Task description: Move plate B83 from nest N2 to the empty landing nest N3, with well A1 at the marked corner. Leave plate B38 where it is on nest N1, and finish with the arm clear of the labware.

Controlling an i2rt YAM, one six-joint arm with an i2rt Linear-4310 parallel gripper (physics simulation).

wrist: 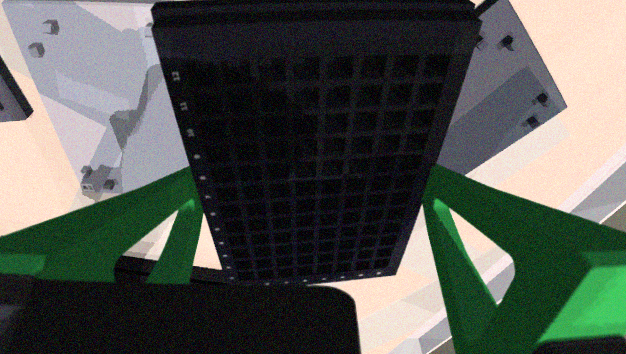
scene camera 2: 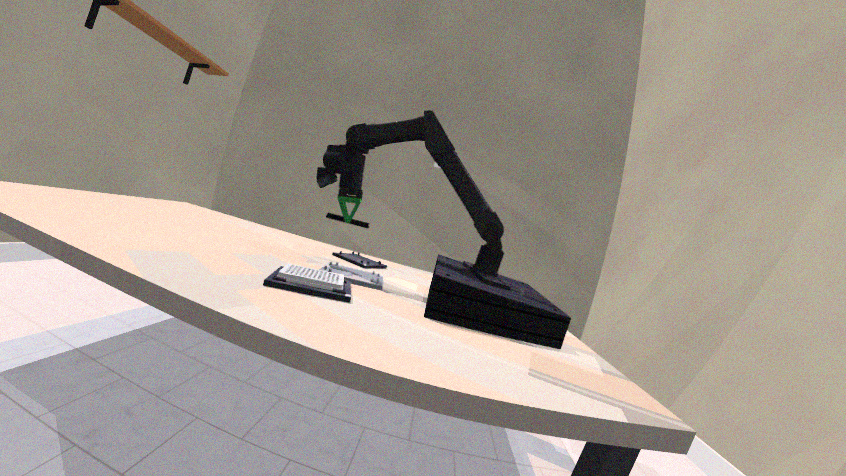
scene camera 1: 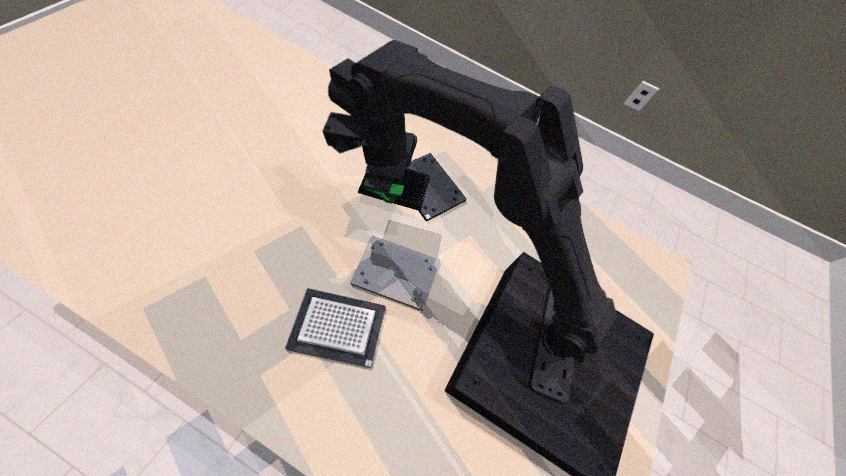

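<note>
My gripper [scene camera 1: 388,194] [scene camera 2: 349,219] [wrist: 313,177] is shut on the black plate B83 [scene camera 1: 417,189] [scene camera 2: 358,223] [wrist: 315,125], its green fingers on the two long sides. The plate hangs roughly level, well above the table. In the wrist view its column numbers run down the left edge from 12 at the top. Dark nest N3 [scene camera 1: 443,189] [scene camera 2: 362,261] [wrist: 500,100] is empty, turned at an angle, partly hidden behind the plate; its white corner mark shows in scene view 1. Grey nest N2 [scene camera 1: 414,266] [scene camera 2: 360,275] [wrist: 75,75] is empty. White plate B38 [scene camera 1: 336,324] [scene camera 2: 312,276] sits on dark nest N1 [scene camera 1: 331,354] [scene camera 2: 307,290].
The arm's black base block [scene camera 1: 502,378] [scene camera 2: 491,313] stands on the table right of the nests. A wooden shelf [scene camera 2: 159,35] is on the wall at the upper left of scene view 2. The table's near edge [scene camera 2: 354,387] runs below the nests there. Patchy shadows cross the table.
</note>
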